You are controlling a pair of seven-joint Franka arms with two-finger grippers.
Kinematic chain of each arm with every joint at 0, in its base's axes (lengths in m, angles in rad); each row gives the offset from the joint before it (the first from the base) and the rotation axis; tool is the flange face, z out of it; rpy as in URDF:
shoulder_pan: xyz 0 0 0.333 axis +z
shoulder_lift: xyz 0 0 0 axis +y
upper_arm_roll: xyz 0 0 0.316 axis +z
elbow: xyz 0.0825 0 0 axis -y
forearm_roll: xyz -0.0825 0 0.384 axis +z
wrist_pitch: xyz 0 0 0 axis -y
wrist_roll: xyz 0.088 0 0 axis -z
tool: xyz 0 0 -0.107 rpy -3.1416 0 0
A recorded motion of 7 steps. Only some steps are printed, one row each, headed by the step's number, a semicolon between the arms.
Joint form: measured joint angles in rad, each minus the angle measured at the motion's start. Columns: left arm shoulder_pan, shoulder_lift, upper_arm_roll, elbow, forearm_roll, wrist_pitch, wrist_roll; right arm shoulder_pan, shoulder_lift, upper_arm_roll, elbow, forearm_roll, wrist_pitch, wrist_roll.
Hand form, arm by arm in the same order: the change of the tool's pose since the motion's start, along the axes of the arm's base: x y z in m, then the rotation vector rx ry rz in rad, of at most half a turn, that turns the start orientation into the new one. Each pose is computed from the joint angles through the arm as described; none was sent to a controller.
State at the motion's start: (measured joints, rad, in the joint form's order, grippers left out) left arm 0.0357 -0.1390 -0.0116 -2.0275 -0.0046 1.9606 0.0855; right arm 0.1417 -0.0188 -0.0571 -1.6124 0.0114 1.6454 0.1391
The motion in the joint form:
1: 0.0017 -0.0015 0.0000 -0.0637 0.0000 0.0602 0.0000; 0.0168 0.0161 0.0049 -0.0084 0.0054 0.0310 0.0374
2: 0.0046 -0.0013 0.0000 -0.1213 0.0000 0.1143 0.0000; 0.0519 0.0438 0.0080 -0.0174 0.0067 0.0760 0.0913
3: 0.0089 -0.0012 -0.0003 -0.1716 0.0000 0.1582 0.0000; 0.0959 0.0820 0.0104 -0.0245 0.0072 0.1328 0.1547
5: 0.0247 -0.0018 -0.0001 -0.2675 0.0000 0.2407 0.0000; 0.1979 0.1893 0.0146 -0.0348 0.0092 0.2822 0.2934
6: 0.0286 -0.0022 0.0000 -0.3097 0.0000 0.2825 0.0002; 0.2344 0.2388 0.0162 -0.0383 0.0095 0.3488 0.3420
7: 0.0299 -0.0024 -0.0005 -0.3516 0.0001 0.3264 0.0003; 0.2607 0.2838 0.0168 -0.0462 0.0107 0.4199 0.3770
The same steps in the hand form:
1: -0.0040 0.0009 -0.0243 0.0001 0.0020 0.0020; 0.0062 0.0135 -0.0101 0.0070 -0.0053 -0.0163
2: -0.0088 0.0023 -0.0469 0.0001 0.0057 0.0051; 0.0149 0.0370 -0.0260 0.0112 -0.0123 -0.0327
3: -0.0145 0.0042 -0.0667 0.0000 0.0122 0.0093; 0.0249 0.0665 -0.0462 0.0162 -0.0222 -0.0505
5: -0.0282 0.0118 -0.1034 -0.0004 0.0250 0.0256; 0.0445 0.1387 -0.1019 0.0336 -0.0485 -0.0849
6: -0.0347 0.0135 -0.1185 -0.0003 0.0250 0.0296; 0.0507 0.1663 -0.1284 0.0416 -0.0596 -0.0960
7: -0.0414 0.0136 -0.1332 0.0000 0.0228 0.0304; 0.0561 0.1870 -0.1542 0.0516 -0.0749 -0.1050

